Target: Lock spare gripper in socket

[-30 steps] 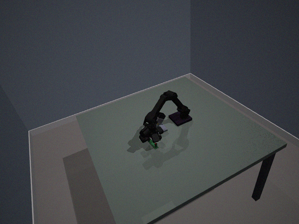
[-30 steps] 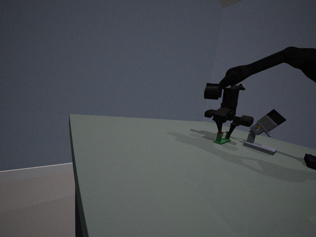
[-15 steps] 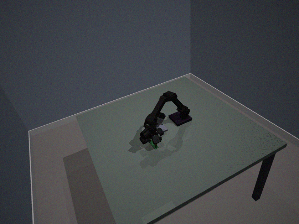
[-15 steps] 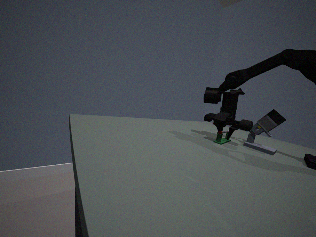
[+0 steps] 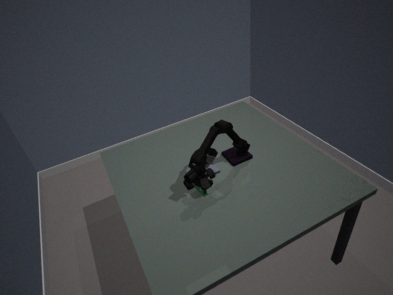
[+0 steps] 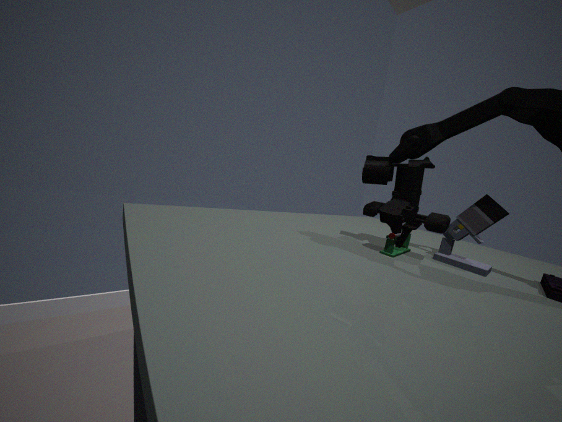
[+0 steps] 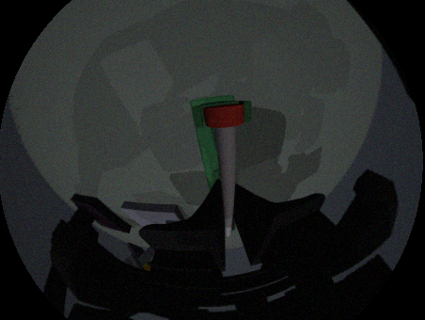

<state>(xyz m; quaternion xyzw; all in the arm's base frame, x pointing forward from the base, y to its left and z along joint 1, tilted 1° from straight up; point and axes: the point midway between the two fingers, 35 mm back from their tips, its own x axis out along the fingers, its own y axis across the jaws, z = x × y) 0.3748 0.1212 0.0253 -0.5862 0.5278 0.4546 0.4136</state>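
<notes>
My gripper tip is 10 mm to the right of the green cradle and 10 mm below it. From my gripper tip the other things lie so: grey mount (110 mm behind, 100 mm to the right, 40 mm above); then spare gripper (130 mm behind, 100 mm to the right, 110 mm above).
</notes>
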